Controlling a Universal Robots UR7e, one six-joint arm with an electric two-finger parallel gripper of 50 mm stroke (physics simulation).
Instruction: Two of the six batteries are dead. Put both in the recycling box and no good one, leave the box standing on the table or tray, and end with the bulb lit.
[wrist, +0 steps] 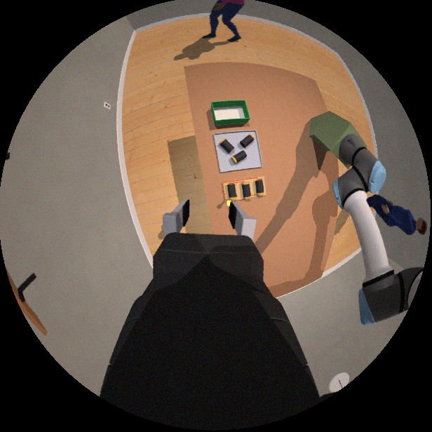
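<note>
My gripper (209,208) is open and empty, high above the table's left edge, with the right finger beside the holder in view. The green recycling box (230,122) stands upright with a pale, empty floor. Below it in the view, a grey tray (251,164) bears three loose dark batteries: one at left (227,146), one at upper right (247,141) and one at lower centre (239,157). The wooden holder (253,189) holds three batteries (232,191) (246,190) (259,187) side by side. A small bulb (229,203) at its lower left corner looks bright yellow, partly beside the fingertip.
The brown table top (290,95) lies under the box, tray and holder. A green block (327,127) and the robot's own arm (367,230) are at the right, casting long shadows. One person (227,20) stands at the top, another (397,216) at the far right.
</note>
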